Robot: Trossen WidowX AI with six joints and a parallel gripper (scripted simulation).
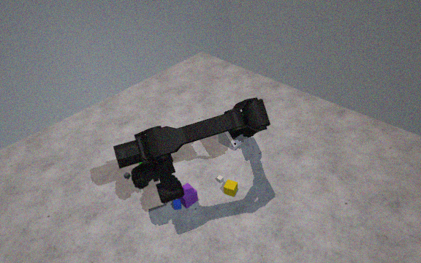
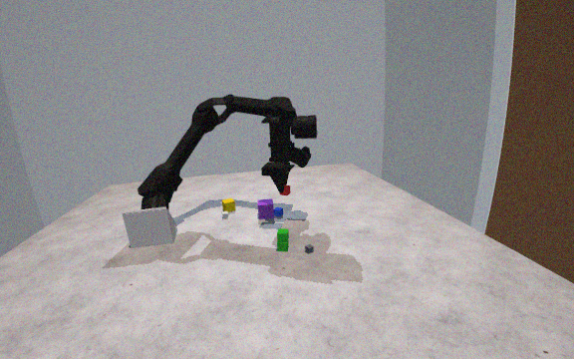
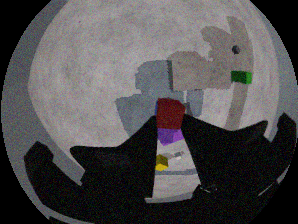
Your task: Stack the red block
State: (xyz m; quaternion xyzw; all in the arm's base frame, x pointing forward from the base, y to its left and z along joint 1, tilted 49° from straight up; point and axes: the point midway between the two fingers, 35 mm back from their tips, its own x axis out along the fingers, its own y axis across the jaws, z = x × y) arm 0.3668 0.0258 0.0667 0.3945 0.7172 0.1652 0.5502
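Right now my gripper tip is 210 mm to the left of the small grey block, 70 mm above it and 30 mm short of it. The rest, counted from my gripper tip: purple block 60 mm below, 50 mm behind, 10 mm to the left; blue block 70 mm below, 20 mm behind, 10 mm to the left; red block 10 mm ahead.
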